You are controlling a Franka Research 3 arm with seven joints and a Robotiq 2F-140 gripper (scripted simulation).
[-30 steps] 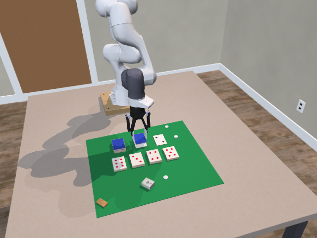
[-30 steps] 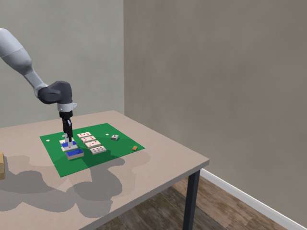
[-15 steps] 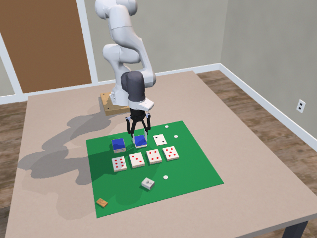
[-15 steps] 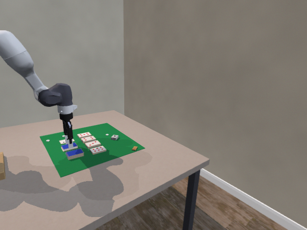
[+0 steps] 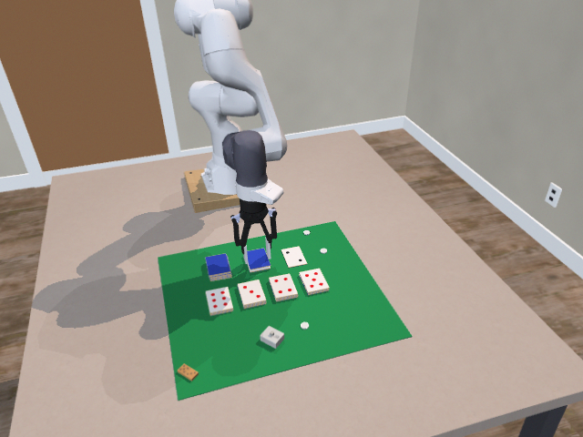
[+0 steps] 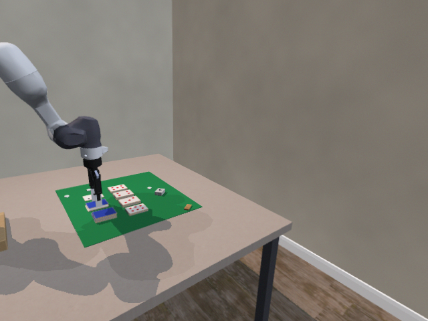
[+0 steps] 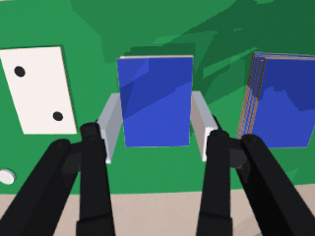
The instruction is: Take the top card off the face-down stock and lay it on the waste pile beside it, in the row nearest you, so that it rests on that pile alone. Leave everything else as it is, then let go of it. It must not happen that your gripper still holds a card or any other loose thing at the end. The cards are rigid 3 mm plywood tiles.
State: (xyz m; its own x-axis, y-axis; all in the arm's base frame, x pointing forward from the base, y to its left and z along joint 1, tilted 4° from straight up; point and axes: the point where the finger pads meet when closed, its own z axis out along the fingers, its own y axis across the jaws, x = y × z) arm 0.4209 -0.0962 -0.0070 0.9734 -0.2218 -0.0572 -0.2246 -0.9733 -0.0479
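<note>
Right now my hand is 30 mm above the blue-backed card. The rest, counted from my hand: green mat 140 mm ahead, 60 mm below, 20 mm to the right; grey block 300 mm ahead, 100 mm to the right, 30 mm below.
</note>
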